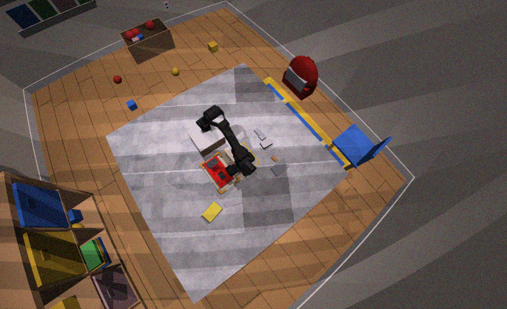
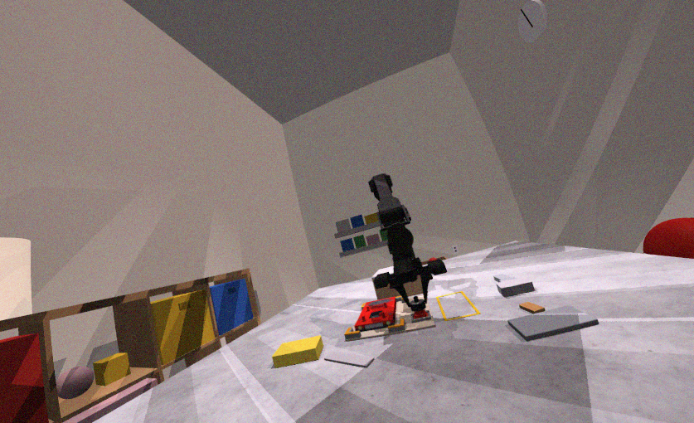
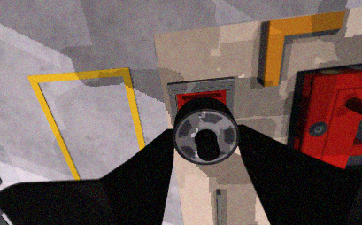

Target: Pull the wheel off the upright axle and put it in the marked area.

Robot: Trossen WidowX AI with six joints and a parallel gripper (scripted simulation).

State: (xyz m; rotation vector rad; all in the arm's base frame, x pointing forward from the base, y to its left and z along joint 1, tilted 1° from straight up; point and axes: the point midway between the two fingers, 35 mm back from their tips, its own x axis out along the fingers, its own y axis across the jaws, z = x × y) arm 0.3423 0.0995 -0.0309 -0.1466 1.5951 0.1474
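My gripper tip is right at the wheel. Round my gripper tip: yellow block: 27 cm to the right, 18 cm ahead, 2 cm below; then orange block: 25 cm to the left, 3 cm below, 3 cm ahead; then upright axle: right at my gripper tip.
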